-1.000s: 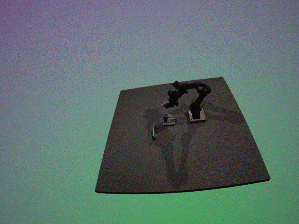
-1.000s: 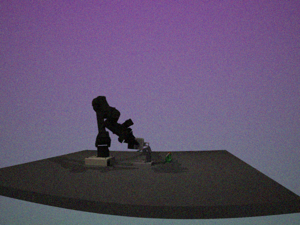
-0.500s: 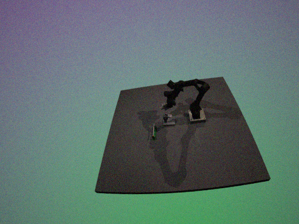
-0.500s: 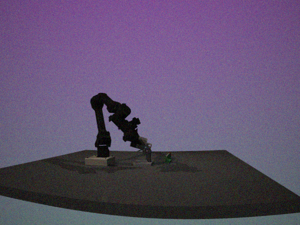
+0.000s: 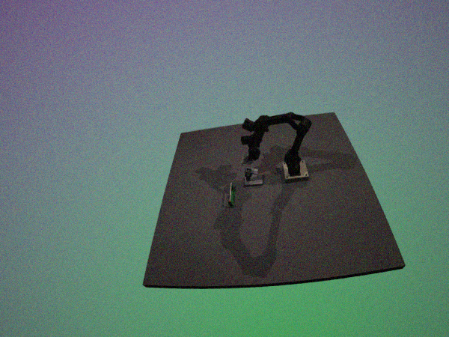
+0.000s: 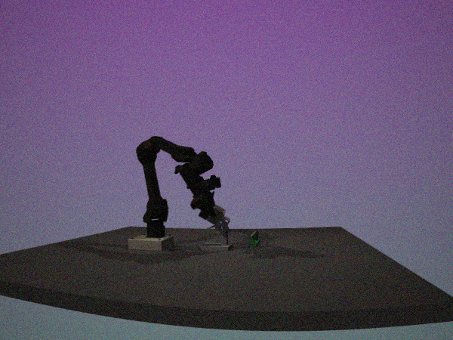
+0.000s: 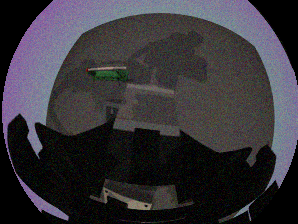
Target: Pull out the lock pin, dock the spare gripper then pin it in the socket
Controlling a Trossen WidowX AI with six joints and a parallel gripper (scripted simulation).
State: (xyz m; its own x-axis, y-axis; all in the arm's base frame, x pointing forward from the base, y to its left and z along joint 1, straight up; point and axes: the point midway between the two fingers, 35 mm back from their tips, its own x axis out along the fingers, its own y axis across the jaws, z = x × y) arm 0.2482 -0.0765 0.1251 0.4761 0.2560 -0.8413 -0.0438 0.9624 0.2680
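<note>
My gripper tip is 90 mm above the mount and 60 mm to the right of it. Round my gripper tip: spare gripper: right at my gripper tip; green cradle: 180 mm to the left, 130 mm ahead, 110 mm below.
</note>
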